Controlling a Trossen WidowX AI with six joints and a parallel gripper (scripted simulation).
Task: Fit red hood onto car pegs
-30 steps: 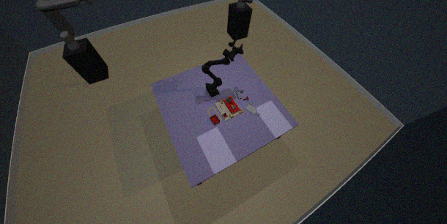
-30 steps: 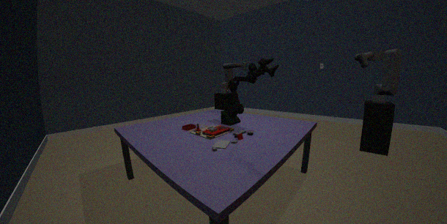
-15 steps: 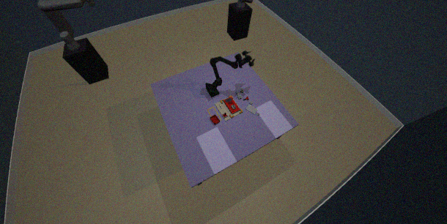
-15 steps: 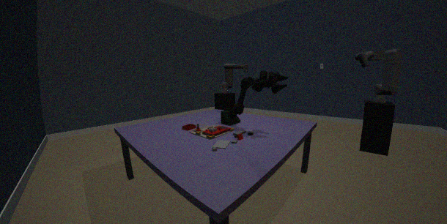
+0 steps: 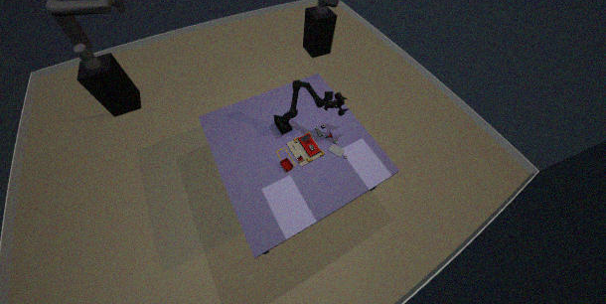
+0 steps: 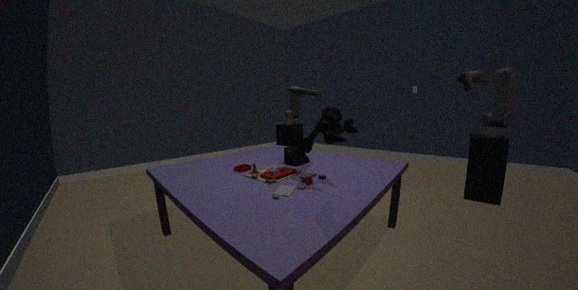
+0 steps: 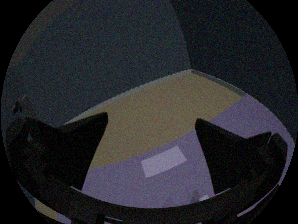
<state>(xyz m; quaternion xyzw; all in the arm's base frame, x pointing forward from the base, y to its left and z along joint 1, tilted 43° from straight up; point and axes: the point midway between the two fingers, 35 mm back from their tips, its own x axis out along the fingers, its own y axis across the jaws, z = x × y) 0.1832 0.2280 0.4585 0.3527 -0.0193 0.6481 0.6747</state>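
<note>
My gripper tip is 650 mm to the left of the red hood, 240 mm above it and 190 mm short of it. From my gripper tip the other things lie so: grey flat plate 250 mm below, 240 mm ahead, 210 mm to the right; jig 430 mm to the right, 240 mm below, 120 mm ahead.
</note>
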